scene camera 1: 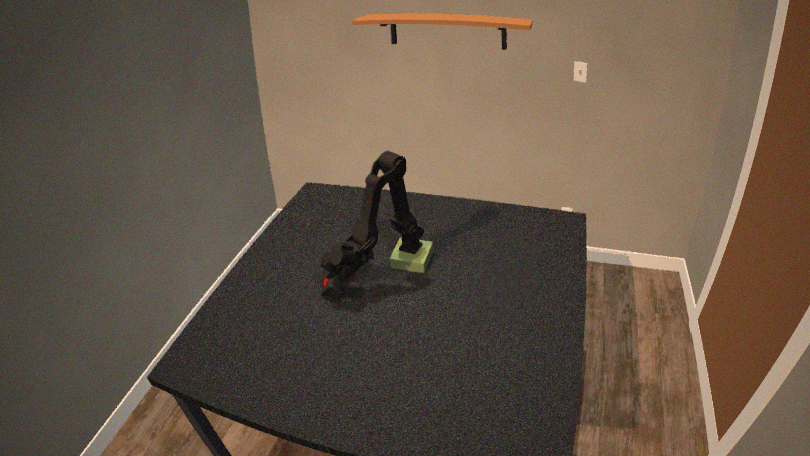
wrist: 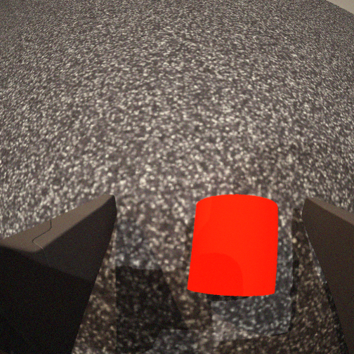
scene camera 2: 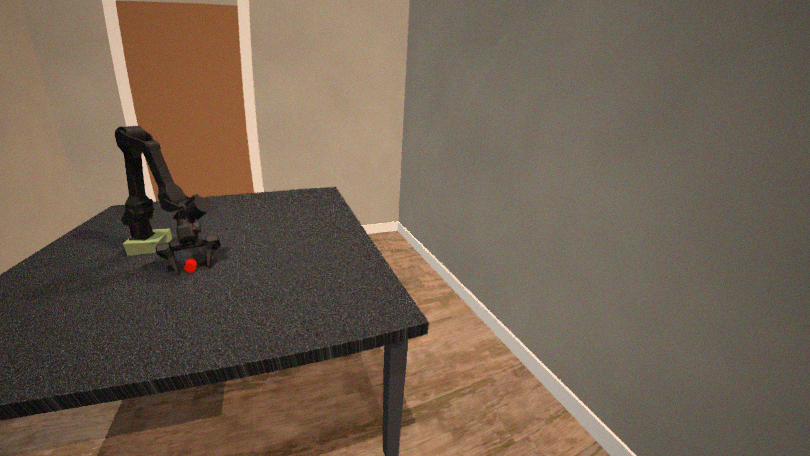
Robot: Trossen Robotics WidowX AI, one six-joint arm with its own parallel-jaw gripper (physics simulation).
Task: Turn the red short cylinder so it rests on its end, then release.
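Note:
The red short cylinder [scene camera 1: 325,282] [scene camera 2: 190,265] [wrist: 234,245] lies on its side on the black speckled table. Its round end faces scene camera 2, and its long side shows in the wrist view. My gripper [scene camera 1: 332,284] [scene camera 2: 194,268] [wrist: 214,206] is open, low over the table, with one finger on each side of the cylinder. In the wrist view the cylinder is nearer the right finger, with a gap on both sides. In scene camera 1 the gripper hides most of the cylinder.
The arm's base stands on a light green block [scene camera 1: 409,262] [scene camera 2: 141,246], behind the gripper in scene camera 2. The table [scene camera 1: 453,351] [scene camera 2: 272,294] has its left edge beyond the cylinder in scene camera 1. An orange shelf [scene camera 1: 442,20] is high on the wall.

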